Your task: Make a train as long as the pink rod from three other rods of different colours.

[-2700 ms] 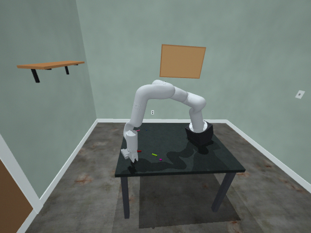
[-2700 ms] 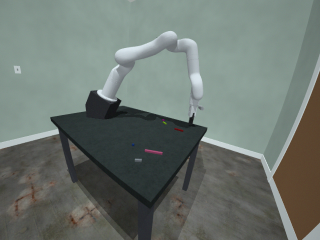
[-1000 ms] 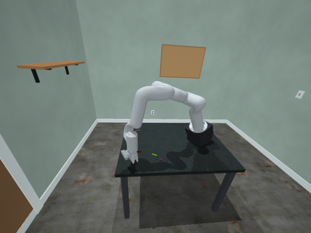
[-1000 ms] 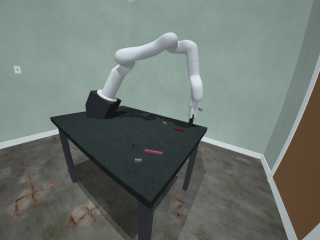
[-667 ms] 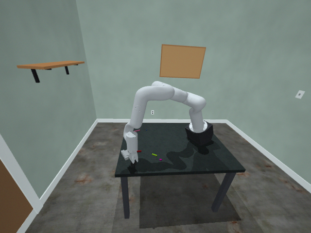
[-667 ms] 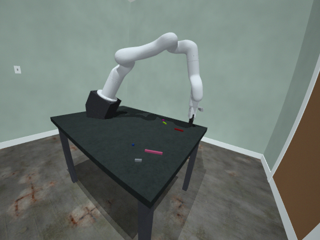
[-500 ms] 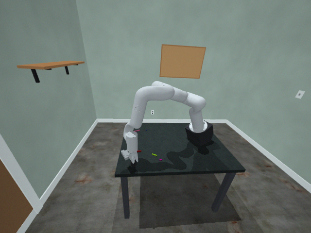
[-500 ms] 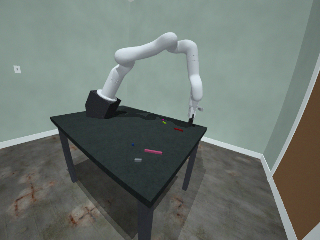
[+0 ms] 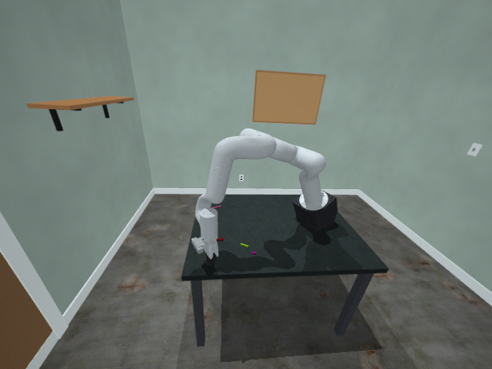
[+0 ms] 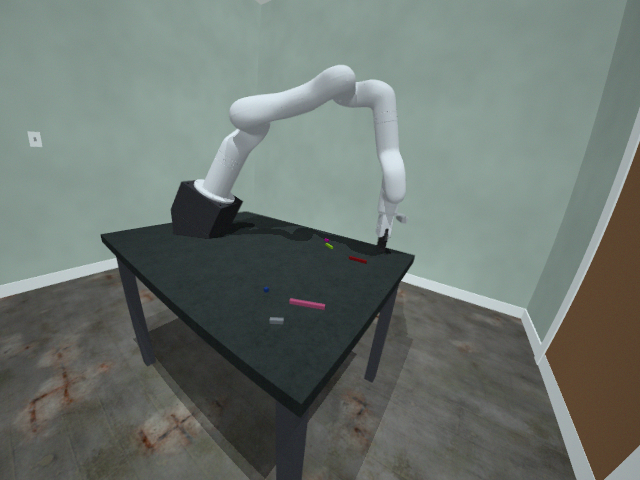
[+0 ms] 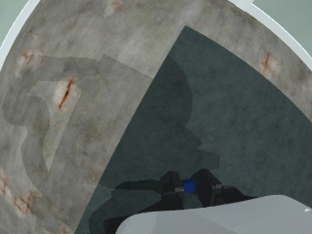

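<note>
The grey rod lies 8 cm behind my hand, 63 cm to the right of it and 2 cm below it. The rest, counted from my hand: red rod 5 cm behind, 17 cm to the right, 2 cm below; then lime rod 21 cm behind, 10 cm to the right, 2 cm below; then short magenta rod 25 cm behind, 3 cm to the right, 2 cm below.
</note>
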